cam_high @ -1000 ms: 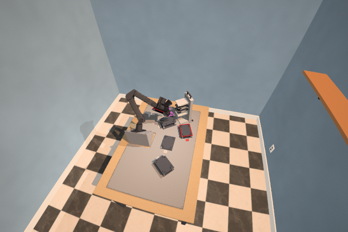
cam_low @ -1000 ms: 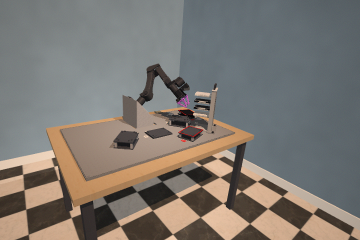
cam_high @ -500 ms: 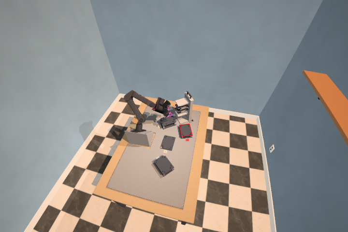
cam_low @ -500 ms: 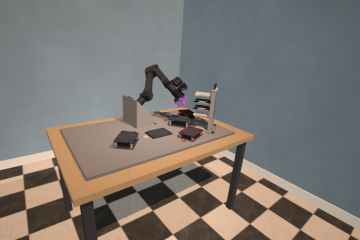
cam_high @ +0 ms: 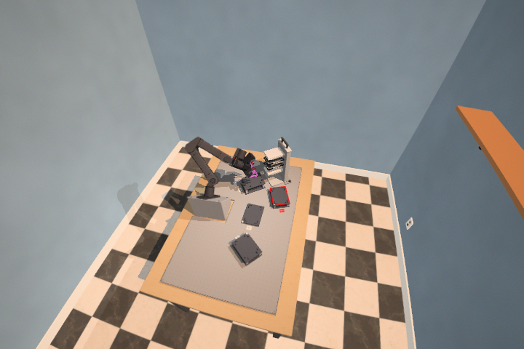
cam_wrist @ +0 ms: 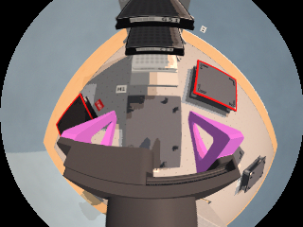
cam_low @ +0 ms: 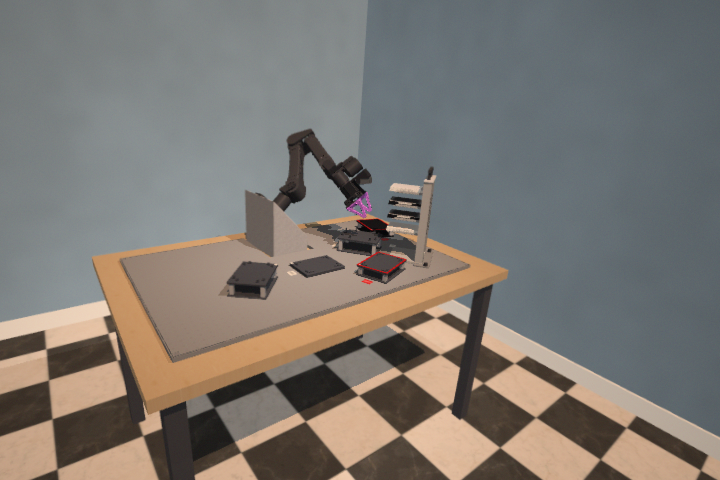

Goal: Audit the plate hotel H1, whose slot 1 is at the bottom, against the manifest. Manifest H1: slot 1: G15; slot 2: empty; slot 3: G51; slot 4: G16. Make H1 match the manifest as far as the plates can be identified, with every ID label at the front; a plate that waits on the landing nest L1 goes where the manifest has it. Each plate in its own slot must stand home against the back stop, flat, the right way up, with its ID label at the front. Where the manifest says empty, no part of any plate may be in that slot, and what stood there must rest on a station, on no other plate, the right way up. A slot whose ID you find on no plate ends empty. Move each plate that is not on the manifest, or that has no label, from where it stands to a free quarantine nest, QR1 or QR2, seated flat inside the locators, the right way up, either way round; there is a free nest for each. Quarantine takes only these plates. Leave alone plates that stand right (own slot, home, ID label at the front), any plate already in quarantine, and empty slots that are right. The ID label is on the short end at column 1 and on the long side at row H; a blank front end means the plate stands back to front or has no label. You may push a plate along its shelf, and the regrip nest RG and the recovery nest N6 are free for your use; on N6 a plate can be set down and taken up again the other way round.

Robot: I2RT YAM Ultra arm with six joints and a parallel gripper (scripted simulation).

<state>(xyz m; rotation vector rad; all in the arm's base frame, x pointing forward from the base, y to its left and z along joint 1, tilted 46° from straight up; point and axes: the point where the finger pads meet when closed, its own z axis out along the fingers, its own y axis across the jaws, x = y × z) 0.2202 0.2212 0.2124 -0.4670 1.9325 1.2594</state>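
My hand is 120 mm short of the white plate, 100 mm to the right of it and 40 mm above it.
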